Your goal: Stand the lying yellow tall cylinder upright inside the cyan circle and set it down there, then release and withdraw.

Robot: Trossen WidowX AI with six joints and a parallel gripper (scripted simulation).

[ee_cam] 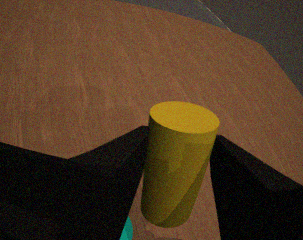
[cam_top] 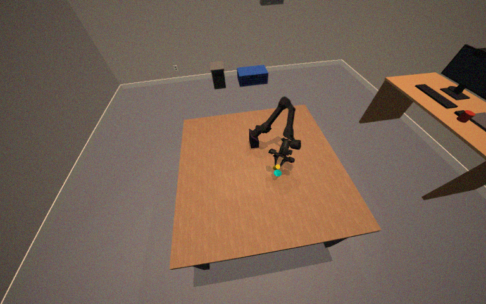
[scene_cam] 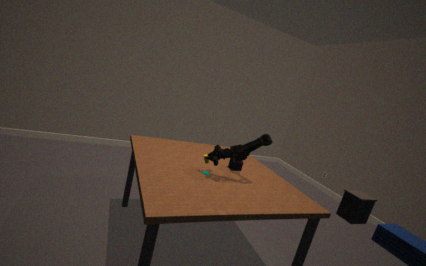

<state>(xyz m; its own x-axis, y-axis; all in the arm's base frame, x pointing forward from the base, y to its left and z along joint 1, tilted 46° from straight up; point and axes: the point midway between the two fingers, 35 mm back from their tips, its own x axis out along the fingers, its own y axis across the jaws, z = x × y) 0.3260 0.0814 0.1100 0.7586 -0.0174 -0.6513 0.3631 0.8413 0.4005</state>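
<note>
Right now my gripper tip is 2 cm past the cyan circle, 2 cm to the right of it and 13 cm above it. Round my gripper tip: yellow tall cylinder 1 cm behind, 2 cm below.
</note>
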